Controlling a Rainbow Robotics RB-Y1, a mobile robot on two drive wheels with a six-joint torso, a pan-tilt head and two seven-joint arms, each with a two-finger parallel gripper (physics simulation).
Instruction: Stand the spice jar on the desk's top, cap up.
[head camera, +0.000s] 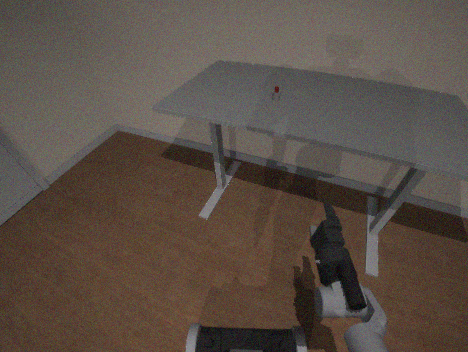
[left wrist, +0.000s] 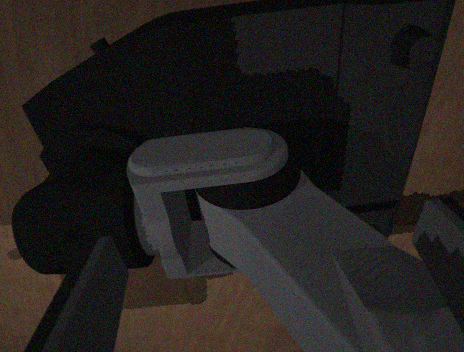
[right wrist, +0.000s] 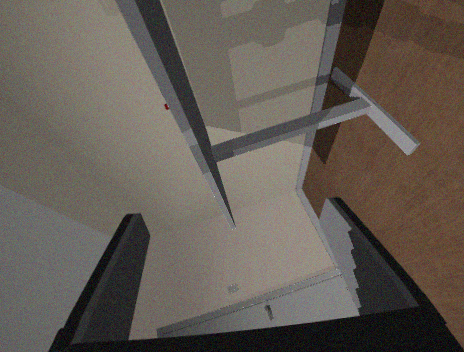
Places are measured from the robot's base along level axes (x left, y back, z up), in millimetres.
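Where they show: left gripper, fingertip midpoint: (left wrist: 268, 237); right gripper, fingertip midpoint: (head camera: 319, 215) (right wrist: 235, 217); robot's base, origin of the base link: (head camera: 245, 348).
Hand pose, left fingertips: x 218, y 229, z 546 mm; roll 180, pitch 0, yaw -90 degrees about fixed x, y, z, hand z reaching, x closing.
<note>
Each offset is from my left fingertips to the top centre of the thing. "*": to the spot under its first point. Level surfaces: height alone.
The spice jar {dx -362, dy -1160, dz +467 mm} (head camera: 276, 93) stands upright on the desk's top {dz +405 mm} (head camera: 350, 112), its red cap up and its body pale and see-through. In the right wrist view its red cap {dx -362, dy -1160, dz +467 mm} (right wrist: 166, 106) shows just past the edge of the desk (right wrist: 145, 45); its body is hard to make out there. My right gripper (head camera: 328, 207) (right wrist: 235, 217) is open and empty, low in front of the desk and well apart from the jar. My left gripper (left wrist: 268, 237) is open, with no object between its fingers; the jar does not show in the left wrist view.
The desk's legs {* dx -6, dy -1365, dz -138 mm} (head camera: 218, 155) (right wrist: 290, 126) stand on the wooden floor {dz -545 mm} (head camera: 125, 225) (right wrist: 400, 200). A wall (head camera: 100, 55) is behind the desk. The robot's own base and a grey arm part {* dx -117, dy +40, dz -241 mm} (left wrist: 210, 155) fill much of the left wrist view.
</note>
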